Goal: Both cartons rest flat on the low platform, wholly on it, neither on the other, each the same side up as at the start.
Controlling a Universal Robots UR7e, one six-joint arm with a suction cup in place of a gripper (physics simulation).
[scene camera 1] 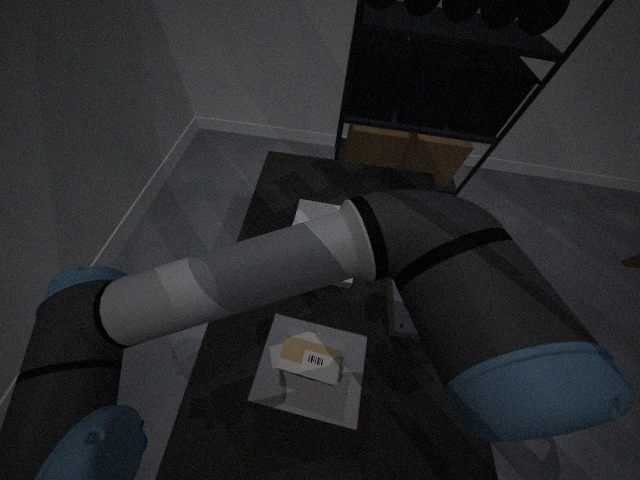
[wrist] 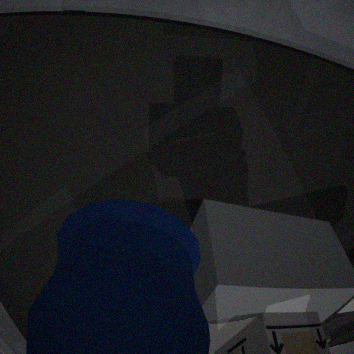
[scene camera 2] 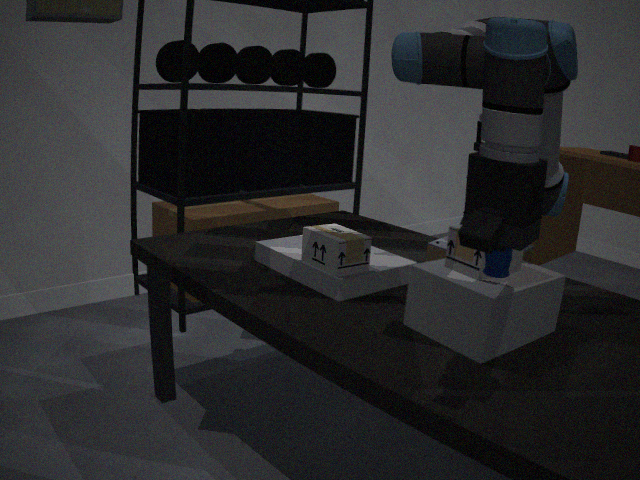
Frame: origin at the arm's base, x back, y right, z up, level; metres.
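Seen in the pictures: hand, its tool point: (wrist: pixel 126 258) (scene camera 2: pixel 496 272).
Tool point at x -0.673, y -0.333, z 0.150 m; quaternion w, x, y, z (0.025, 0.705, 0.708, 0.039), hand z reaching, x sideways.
Pixels of each thing's top centre, then the offset from my tool point to it. Level surfaces: height alone.
- second carton, centre of its top: (scene camera 2: pixel 489 228) (scene camera 1: pixel 312 354) dx +0.300, dy +0.154, dz -0.018 m
- taller white block, centre of its top: (wrist: pixel 249 337) (scene camera 2: pixel 492 270) (scene camera 1: pixel 312 366) dx +0.305, dy +0.137, dz -0.097 m
- dark table, height of its surface: dz -0.217 m
One carton (scene camera 2: pixel 335 250) (scene camera 1: pixel 310 356), with arrows on its sides and a barcode label on top, rests upright on the low white platform (scene camera 2: pixel 361 289) (scene camera 1: pixel 305 403). The second carton (scene camera 2: pixel 462 252) (wrist: pixel 295 333) stands on the taller white block (scene camera 2: pixel 480 314) (wrist: pixel 274 246) to the right, its top hidden by the wrist. My blue suction cup (scene camera 2: pixel 497 263) (wrist: pixel 119 281) is down beside that carton, below its top and near the block's surface. It is not on the carton's top face. I cannot see it holding anything.
Both platforms stand on a dark table (scene camera 2: pixel 207 248) (scene camera 1: pixel 216 439). A black shelf rack (scene camera 2: pixel 136 154) (scene camera 1: pixel 516 113) stands behind it, with a cardboard box (scene camera 2: pixel 232 211) (scene camera 1: pixel 408 150) under it. A wooden bench (scene camera 2: pixel 599 180) is at the right. The arm hides much of the table in scene camera 1.
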